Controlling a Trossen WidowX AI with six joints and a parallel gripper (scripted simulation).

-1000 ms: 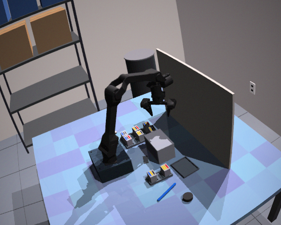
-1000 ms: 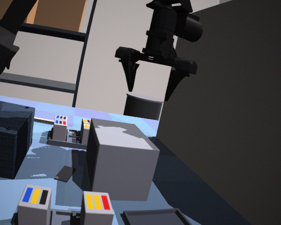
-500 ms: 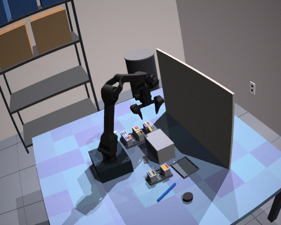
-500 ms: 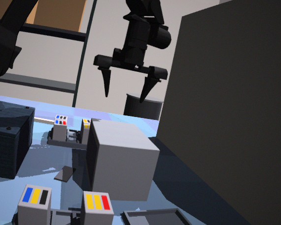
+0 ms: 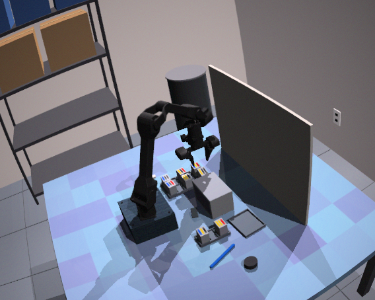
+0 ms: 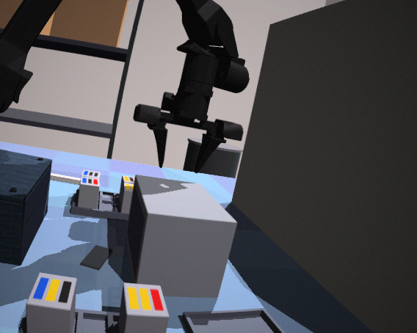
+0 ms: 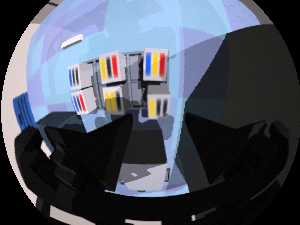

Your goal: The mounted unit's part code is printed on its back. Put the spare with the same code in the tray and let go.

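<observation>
My gripper tip is 50 mm above the grey spare block. From my gripper tip the other things lie so: flat grey tray (70 mm ahead, 350 mm to the right, 90 mm below); then grey unit (10 mm behind, 160 mm to the right, 50 mm below); then blue pen (70 mm behind, 470 mm to the right, 90 mm below).
</observation>
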